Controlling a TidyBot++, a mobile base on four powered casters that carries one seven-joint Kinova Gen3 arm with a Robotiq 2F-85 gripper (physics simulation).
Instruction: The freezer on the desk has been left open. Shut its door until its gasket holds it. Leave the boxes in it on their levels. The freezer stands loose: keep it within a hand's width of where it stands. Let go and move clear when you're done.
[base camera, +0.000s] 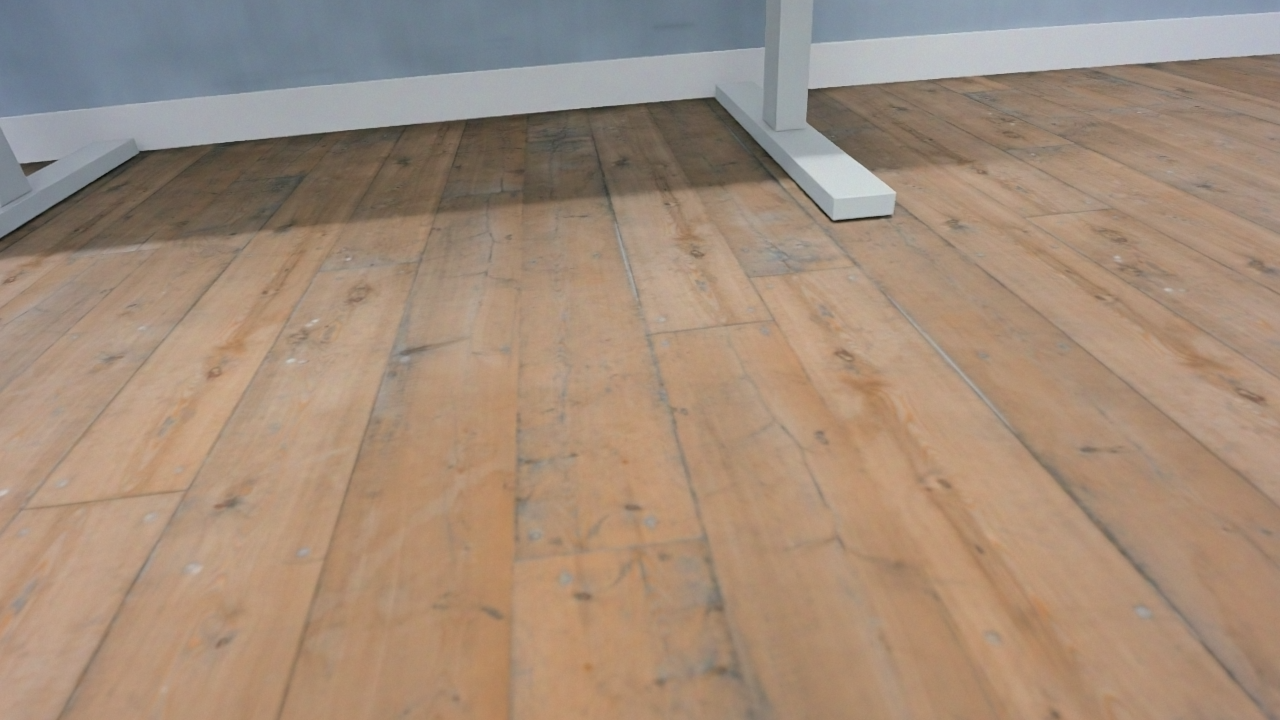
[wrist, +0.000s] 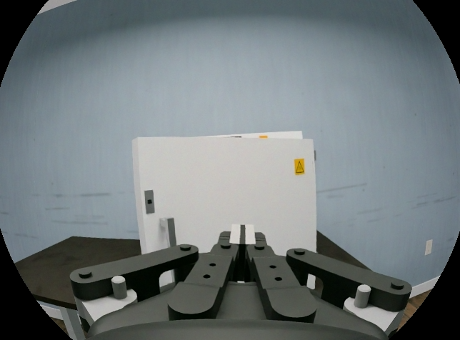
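Places are measured from the arm's base along level axes (x ahead, y left, z up), in millimetres.
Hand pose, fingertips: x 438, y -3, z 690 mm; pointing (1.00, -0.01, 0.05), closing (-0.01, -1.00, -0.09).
Note:
After its pixels a point has its place.
The freezer's white door (wrist: 225, 182) faces the wrist camera and covers most of the freezer. A strip of the freezer body (wrist: 290, 135) shows above the door's top edge, slanted against it; how far the door stands open cannot be told. The grey handle (wrist: 171, 231) is at the door's lower left, partly behind my gripper's linkage. A yellow warning label (wrist: 299, 166) is at its upper right. My gripper (wrist: 241, 238) is shut and empty, in front of the door's lower middle, right of the handle; contact cannot be told. The boxes inside are hidden. The freezer does not show in the base view.
The dark desk top (wrist: 95, 257) shows left and right of the freezer. In the base view, a grey desk foot (base camera: 827, 170) @(y -306, x 1030, z -362 mm) stands right of centre and another (base camera: 76, 179) @(y 904, x 1341, z -375 mm) at the far left, near the white skirting board (base camera: 429, 102) @(y 342, x 1630, z -357 mm). A blue wall (wrist: 225, 75) is behind.

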